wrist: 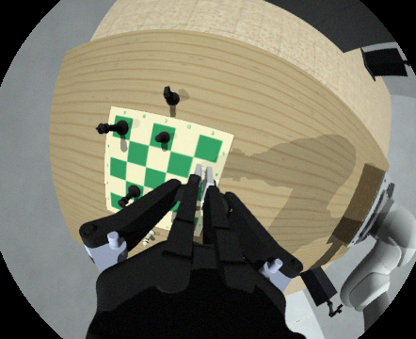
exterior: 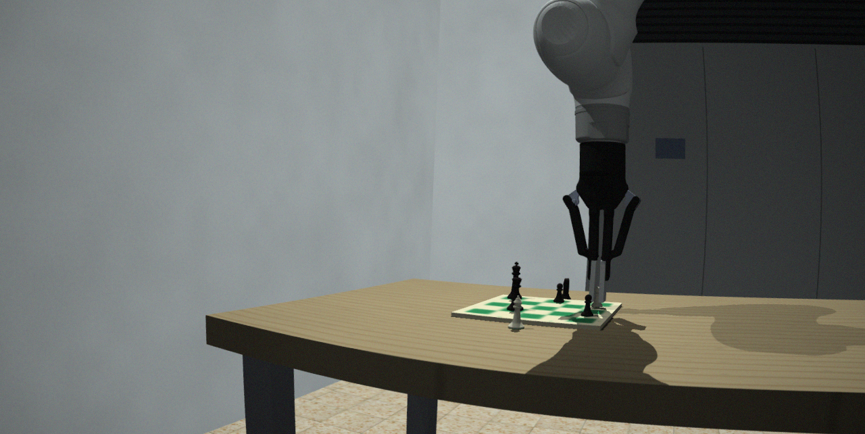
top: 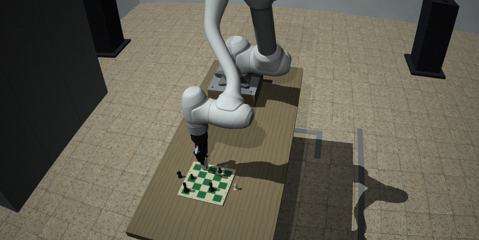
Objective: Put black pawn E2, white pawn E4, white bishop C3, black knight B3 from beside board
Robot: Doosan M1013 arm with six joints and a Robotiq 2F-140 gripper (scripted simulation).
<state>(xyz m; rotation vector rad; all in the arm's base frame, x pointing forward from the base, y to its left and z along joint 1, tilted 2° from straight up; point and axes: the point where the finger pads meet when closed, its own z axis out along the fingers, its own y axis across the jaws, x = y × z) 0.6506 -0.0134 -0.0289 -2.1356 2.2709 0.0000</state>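
My gripper is now 30 mm above the white pawn. The rest, counted from my hand: white bishop (90 mm ahead, 170 mm to the left, 30 mm below); then black knight (70 mm ahead, 110 mm to the right, 30 mm below); then green-and-cream chessboard (80 mm ahead, 30 mm to the left, 50 mm below).
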